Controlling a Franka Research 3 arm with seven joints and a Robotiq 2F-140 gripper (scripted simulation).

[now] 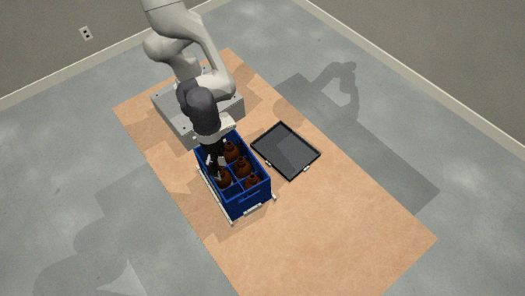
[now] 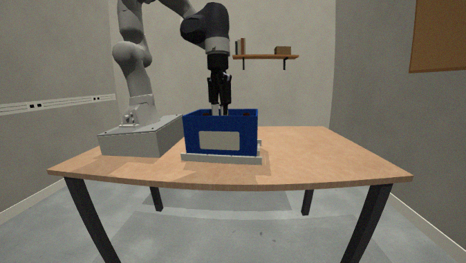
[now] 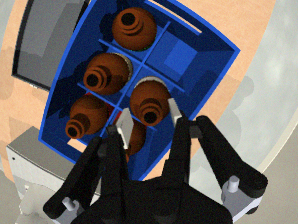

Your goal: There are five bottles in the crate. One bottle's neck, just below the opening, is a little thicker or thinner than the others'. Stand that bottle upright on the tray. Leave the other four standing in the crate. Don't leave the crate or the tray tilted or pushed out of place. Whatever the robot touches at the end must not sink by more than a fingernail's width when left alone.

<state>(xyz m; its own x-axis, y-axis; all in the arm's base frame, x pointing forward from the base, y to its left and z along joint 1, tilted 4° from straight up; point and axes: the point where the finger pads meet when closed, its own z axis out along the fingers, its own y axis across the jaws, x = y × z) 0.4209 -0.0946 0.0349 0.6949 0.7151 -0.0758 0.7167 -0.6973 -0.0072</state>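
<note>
Now: hand 50 mm to the right of the blue crate and 90 mm above it. Round my hand: bottle (80 mm behind, 90 mm below); dark grey tray (20 mm behind, 310 mm to the left, 160 mm below).
</note>
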